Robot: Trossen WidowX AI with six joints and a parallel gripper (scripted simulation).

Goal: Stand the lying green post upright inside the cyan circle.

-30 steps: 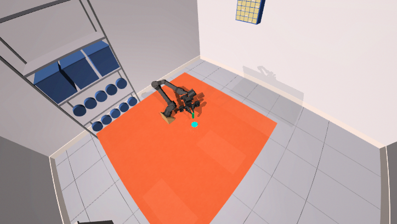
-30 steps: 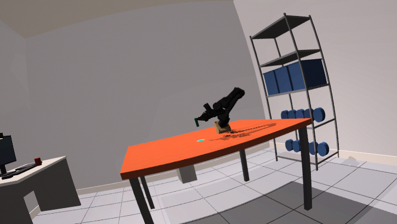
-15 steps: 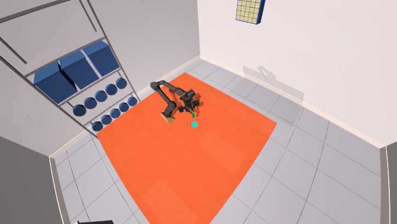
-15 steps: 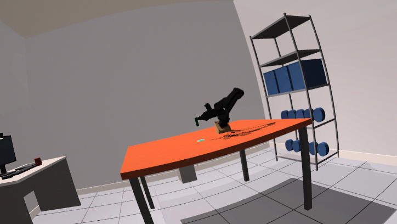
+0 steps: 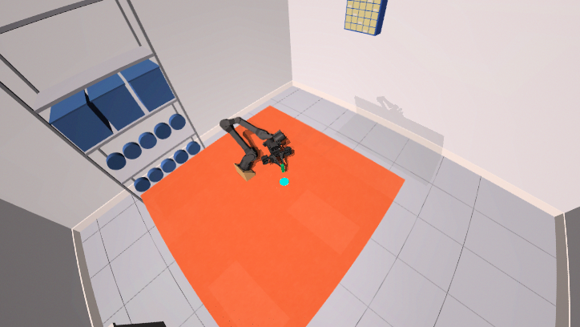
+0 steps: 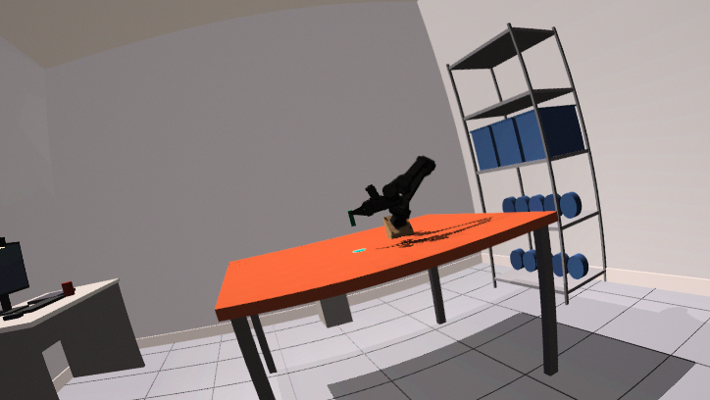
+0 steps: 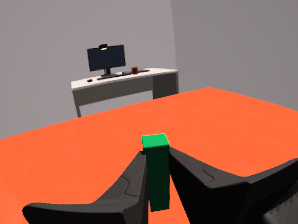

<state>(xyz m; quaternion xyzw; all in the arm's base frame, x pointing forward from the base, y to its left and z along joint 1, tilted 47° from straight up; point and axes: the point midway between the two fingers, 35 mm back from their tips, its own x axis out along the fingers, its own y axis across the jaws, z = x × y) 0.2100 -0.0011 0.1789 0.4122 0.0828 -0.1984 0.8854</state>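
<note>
Right now my gripper tip is 160 mm above the cyan circle. From my gripper tip the other things lie so: green post 20 mm below.
</note>
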